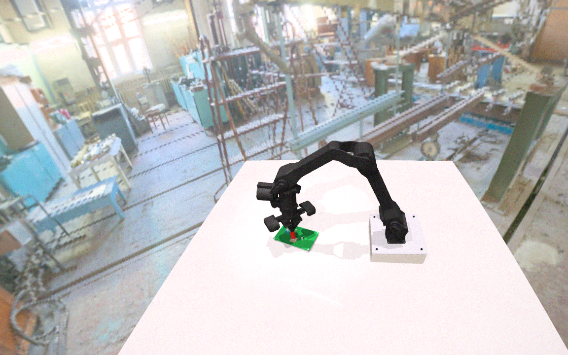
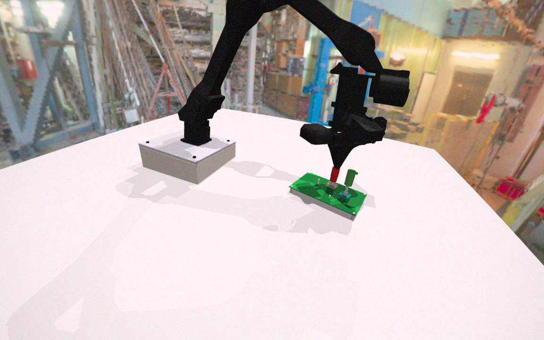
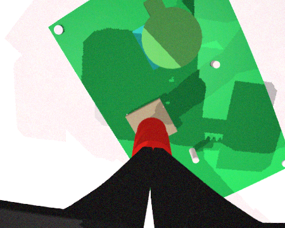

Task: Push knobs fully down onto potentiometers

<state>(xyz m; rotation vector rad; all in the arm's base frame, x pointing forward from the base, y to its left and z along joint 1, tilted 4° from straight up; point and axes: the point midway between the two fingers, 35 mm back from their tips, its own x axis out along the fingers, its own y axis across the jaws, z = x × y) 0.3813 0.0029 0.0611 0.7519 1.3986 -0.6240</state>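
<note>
My gripper tip is 30 mm short of the green knob and 40 mm to the left of it. Also, from my gripper tip: red knob 20 mm below.
</note>
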